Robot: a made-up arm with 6 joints. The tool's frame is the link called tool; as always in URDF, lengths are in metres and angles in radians.
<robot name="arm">
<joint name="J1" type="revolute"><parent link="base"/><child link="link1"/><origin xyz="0.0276 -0.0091 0.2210" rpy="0.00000 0.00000 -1.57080"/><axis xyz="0 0 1"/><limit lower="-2.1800" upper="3.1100"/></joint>
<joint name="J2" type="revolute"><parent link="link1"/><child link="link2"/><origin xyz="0.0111 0.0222 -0.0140" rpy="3.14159 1.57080 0.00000"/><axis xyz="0 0 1"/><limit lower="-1.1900" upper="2.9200"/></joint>
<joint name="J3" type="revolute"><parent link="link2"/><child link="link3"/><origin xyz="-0.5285 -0.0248 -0.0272" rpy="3.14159 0.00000 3.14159"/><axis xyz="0 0 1"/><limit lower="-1.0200" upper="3.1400"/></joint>
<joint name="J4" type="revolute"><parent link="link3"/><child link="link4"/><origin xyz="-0.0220 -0.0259 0.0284" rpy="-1.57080 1.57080 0.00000"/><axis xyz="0 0 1"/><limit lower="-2.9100" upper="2.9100"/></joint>
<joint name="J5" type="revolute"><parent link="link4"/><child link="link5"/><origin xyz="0.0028 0.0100 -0.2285" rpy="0.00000 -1.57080 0.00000"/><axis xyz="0 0 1"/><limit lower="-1.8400" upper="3.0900"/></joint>
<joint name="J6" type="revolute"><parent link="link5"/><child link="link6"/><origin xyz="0.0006 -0.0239 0.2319" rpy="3.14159 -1.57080 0.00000"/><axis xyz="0 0 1"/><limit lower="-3.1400" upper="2.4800"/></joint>
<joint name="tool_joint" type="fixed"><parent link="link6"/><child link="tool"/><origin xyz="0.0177 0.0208 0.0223" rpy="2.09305 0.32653 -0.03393"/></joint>
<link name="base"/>
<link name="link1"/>
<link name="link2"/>
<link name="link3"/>
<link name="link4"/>
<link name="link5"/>
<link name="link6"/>
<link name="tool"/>
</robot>
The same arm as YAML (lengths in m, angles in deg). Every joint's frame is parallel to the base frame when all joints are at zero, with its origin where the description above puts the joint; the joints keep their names.
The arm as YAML. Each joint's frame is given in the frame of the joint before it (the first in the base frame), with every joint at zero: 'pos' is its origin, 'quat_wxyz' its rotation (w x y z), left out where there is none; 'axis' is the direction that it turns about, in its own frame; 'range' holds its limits. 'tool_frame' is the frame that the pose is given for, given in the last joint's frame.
length_unit: m
angle_unit: deg
joints:
  - joint: J1
    pos: [0.0276, -0.0091, 0.221]
    axis: [0.0, 0.0, 1.0]
    range: [-124.9, 178.19]
  - joint: J2
    pos: [0.0222, -0.0111, -0.014]
    axis: [0.0, 1.0, 0.0]
    range: [-68.18, 167.3]
  - joint: J3
    pos: [0.0248, -0.0272, 0.5285]
    axis: [0.0, -1.0, 0.0]
    range: [-58.44, 179.91]
  - joint: J4
    pos: [0.0259, -0.0284, -0.022]
    axis: [-1.0, 0.0, 0.0]
    range: [-166.73, 166.73]
  - joint: J5
    pos: [0.2285, 0.0028, -0.01]
    axis: [0.0, -1.0, 0.0]
    range: [-105.42, 177.04]
  - joint: J6
    pos: [-0.0006, -0.2319, 0.0239]
    axis: [-1.0, 0.0, 0.0]
    range: [-179.91, 142.09]
tool_frame:
  pos: [-0.0223, -0.0177, 0.0208]
  quat_wxyz: [0.223088, -0.781417, 0.565483, -0.140882]

